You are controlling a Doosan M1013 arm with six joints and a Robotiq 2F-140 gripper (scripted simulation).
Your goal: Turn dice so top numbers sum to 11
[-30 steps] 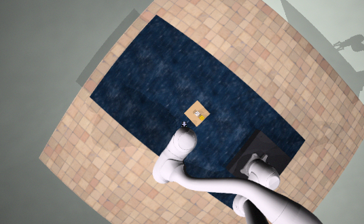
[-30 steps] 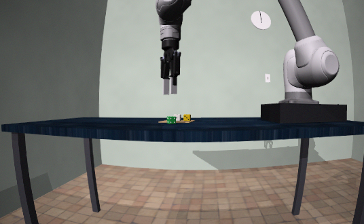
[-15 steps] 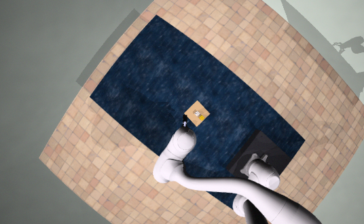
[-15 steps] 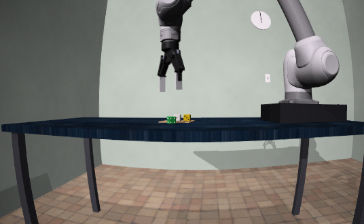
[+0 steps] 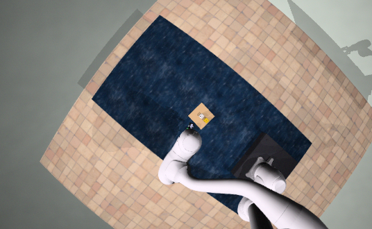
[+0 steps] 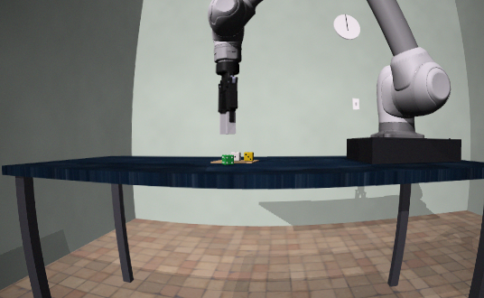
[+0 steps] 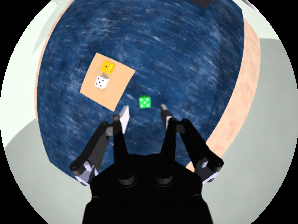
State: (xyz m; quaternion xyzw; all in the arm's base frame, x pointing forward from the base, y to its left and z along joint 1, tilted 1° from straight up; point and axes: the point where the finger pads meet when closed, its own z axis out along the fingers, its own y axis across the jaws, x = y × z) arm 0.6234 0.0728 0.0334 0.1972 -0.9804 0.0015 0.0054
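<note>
The green die lies 11 cm below my hand. From my hand the other things lie so: white die (1 cm behind, 14 cm to the right, 10 cm below); then yellow die (6 cm behind, 13 cm to the right, 10 cm below); then tan mat (1 cm behind, 14 cm to the right, 12 cm below).
</note>
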